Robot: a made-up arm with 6 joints.
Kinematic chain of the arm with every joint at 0, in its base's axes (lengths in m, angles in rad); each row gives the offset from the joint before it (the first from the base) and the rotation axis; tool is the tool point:
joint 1: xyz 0 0 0.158 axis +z
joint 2: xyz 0 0 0 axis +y
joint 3: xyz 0 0 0.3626 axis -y
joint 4: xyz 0 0 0 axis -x
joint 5: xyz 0.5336 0 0 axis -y
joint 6: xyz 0 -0.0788 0 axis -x
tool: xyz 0 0 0
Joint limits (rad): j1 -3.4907..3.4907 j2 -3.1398..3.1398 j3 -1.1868..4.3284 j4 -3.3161..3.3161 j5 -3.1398..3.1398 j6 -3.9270..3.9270
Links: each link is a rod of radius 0.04 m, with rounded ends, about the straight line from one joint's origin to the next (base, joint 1, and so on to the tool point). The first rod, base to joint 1, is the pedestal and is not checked.
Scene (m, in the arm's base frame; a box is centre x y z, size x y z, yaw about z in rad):
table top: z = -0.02
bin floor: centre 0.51 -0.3 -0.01 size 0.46 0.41 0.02 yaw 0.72
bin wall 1: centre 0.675 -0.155 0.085 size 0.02 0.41 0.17 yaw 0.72
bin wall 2: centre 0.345 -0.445 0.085 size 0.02 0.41 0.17 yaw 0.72
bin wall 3: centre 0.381 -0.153 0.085 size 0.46 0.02 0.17 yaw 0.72
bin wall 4: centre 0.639 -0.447 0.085 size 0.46 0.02 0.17 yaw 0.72
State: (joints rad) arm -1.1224 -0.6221 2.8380 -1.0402 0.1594 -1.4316
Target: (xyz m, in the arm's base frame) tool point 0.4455 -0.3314 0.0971
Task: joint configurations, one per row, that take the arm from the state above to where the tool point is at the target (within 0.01 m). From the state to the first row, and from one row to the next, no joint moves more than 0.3 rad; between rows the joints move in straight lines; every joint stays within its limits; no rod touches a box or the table.
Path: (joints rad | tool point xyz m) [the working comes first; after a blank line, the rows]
Joints at the target: -0.5954 0.4958 -0.1470 -1.2547 0.1594 -1.4316
Straight joint move there: clear.

1: -1.0745 -0.5205 2.5666 -1.0597 0.1594 -1.4316 | -0.3717 0.6055 0.5703
2: -1.0266 -0.4188 2.2953 -1.0792 0.1594 -1.4316 | -0.3447 0.4977 0.7737
3: -0.9787 -0.3172 2.0239 -1.0987 0.1594 -1.4316 | -0.2721 0.3404 0.9343
4: -0.9308 -0.2156 1.7525 -1.1182 0.1594 -1.4316 | -0.1582 0.1548 1.0317
5: -0.8829 -0.1139 1.4812 -1.1377 0.1594 -1.4316 | -0.0146 -0.0344 1.0534
6: -0.8350 -0.0123 1.2098 -1.1572 0.1594 -1.4316 | 0.1414 -0.2034 0.9974
7: -0.7871 0.0893 0.9384 -1.1767 0.1594 -1.4316 | 0.2888 -0.3326 0.8717
8: -0.7392 0.1910 0.6671 -1.1962 0.1594 -1.4316 | 0.4068 -0.4098 0.6934
9: -0.6913 0.2926 0.3957 -1.2157 0.1594 -1.4316 | 0.4779 -0.4310 0.4866
10: -0.6433 0.3942 0.1244 -1.2352 0.1594 -1.4316 | 0.4915 -0.4009 0.2789
11: -0.5954 0.4958 -0.1470 -1.2547 0.1594 -1.4316 | 0.4455 -0.3314 0.0971

